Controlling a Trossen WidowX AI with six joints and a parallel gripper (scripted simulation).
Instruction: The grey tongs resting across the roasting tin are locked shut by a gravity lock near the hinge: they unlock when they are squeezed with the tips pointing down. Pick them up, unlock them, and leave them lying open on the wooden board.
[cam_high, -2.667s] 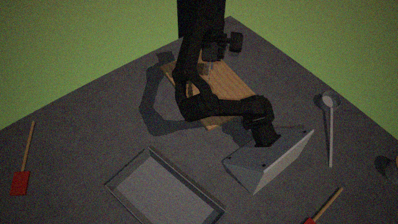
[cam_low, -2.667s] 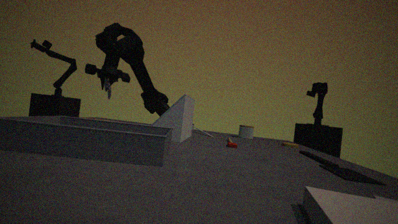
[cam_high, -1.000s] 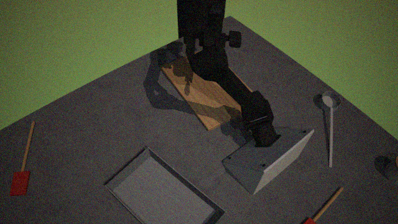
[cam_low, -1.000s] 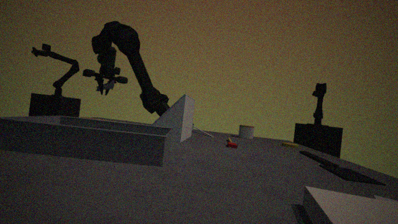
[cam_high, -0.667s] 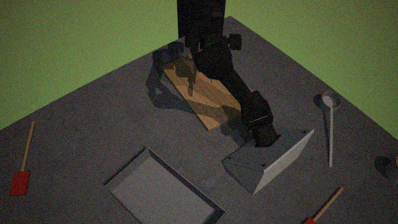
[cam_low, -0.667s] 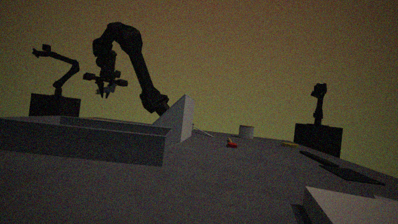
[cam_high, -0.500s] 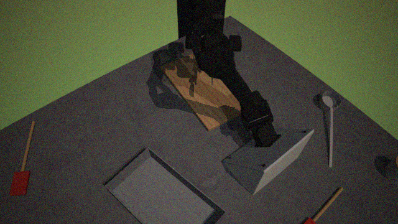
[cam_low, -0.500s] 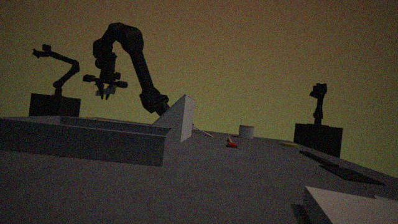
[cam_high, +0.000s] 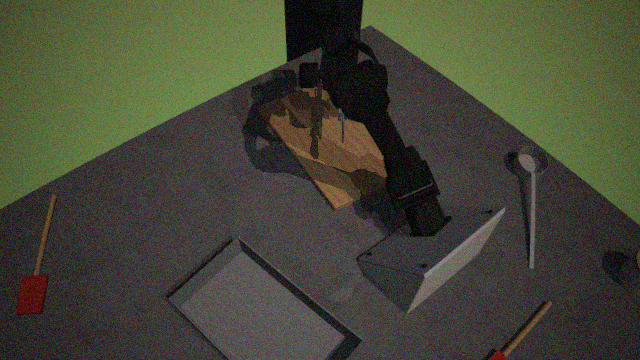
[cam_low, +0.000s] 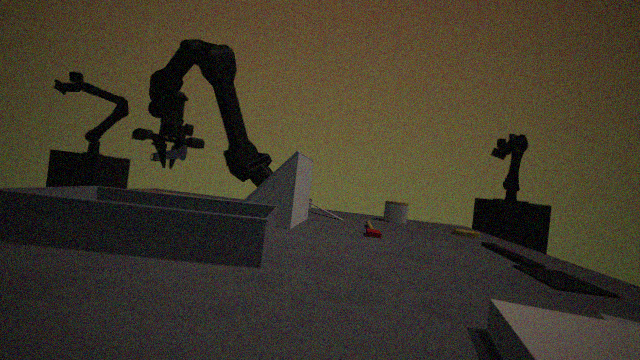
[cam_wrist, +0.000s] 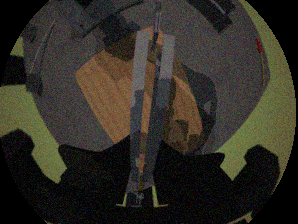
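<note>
Right now my gripper tip is 1 cm short of the wooden board and 9 cm above it. The rest, counted from my gripper tip: roasting tin: 44 cm ahead, 25 cm to the left, 7 cm below; then white cup: 17 cm behind, 73 cm to the left, 6 cm below; then red spatula: 71 cm ahead, 18 cm to the right, 9 cm below.
</note>
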